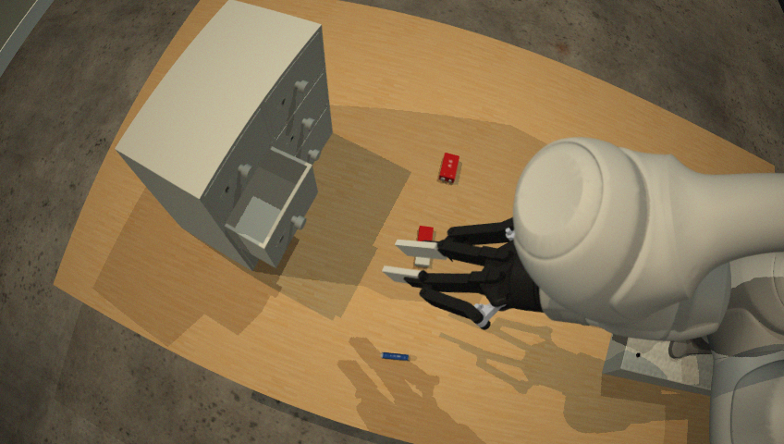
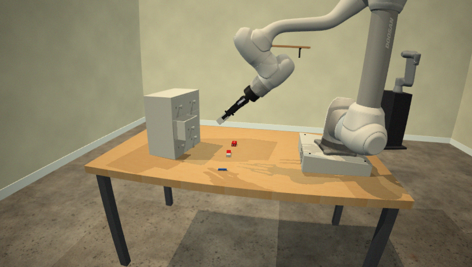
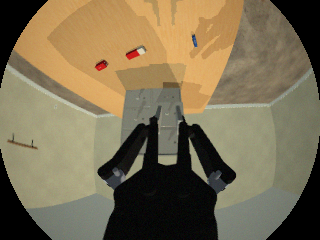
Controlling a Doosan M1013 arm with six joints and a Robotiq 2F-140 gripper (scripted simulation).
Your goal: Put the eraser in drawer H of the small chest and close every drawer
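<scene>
My gripper is now 20 mm past the eraser, 90 mm to the left of it and 230 mm above it. The rest, counted from my hand: thin blue pen (10 mm ahead, 100 mm to the left, 230 mm below).
</scene>
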